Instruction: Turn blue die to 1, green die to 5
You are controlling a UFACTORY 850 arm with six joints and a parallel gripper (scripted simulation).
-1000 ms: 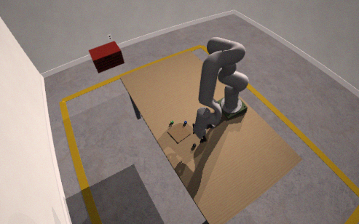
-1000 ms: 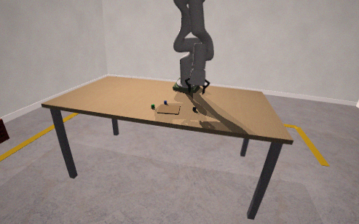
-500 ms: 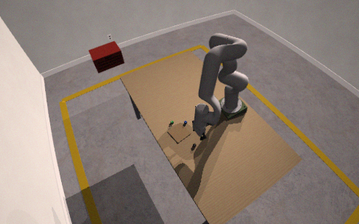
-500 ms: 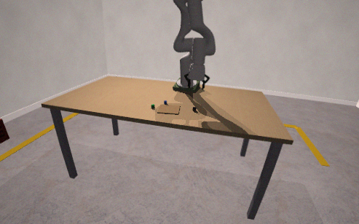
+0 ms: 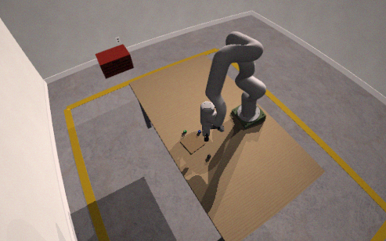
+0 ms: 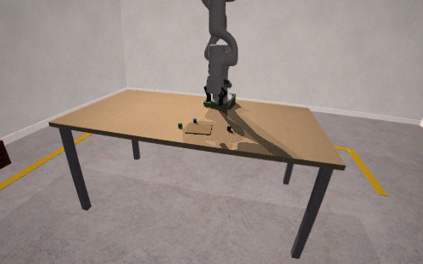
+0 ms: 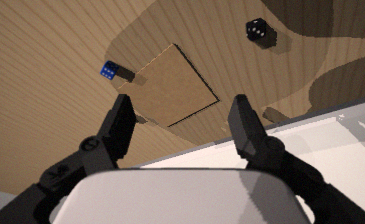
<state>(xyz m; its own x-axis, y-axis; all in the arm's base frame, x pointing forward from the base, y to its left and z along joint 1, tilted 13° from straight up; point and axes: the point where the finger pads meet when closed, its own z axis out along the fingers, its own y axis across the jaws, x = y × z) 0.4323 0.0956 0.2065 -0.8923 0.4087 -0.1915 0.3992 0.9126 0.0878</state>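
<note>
Now: hand 10 mm past the blue die, 130 mm to the left of it and 140 mm above it. The rest, counted from my hand: mat (80 mm ahead, 60 mm to the right, 150 mm below); then black die (20 mm ahead, 100 mm to the left, 140 mm below); then green die (90 mm ahead, 180 mm to the right, 140 mm below).
</note>
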